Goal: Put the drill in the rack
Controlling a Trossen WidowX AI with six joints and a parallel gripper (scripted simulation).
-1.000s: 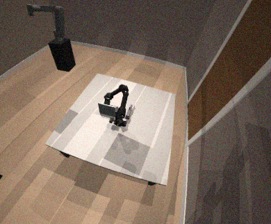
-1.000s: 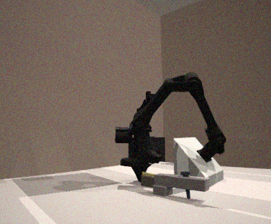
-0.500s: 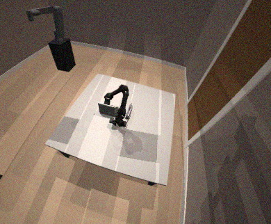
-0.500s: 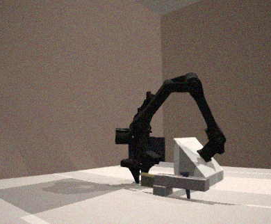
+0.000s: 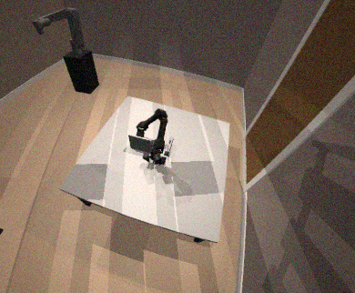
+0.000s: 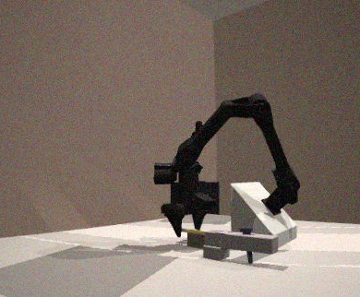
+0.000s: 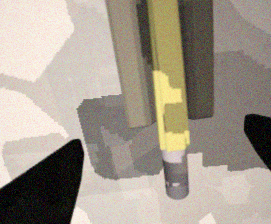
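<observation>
The drill lies 4 cm to the left of my gripper tip and 1 cm above it. The rest, counted from my gripper tip: grey block 21 cm to the left, 8 cm ahead, 1 cm above; dark key 24 cm to the left, 8 cm ahead, 2 cm above.
</observation>
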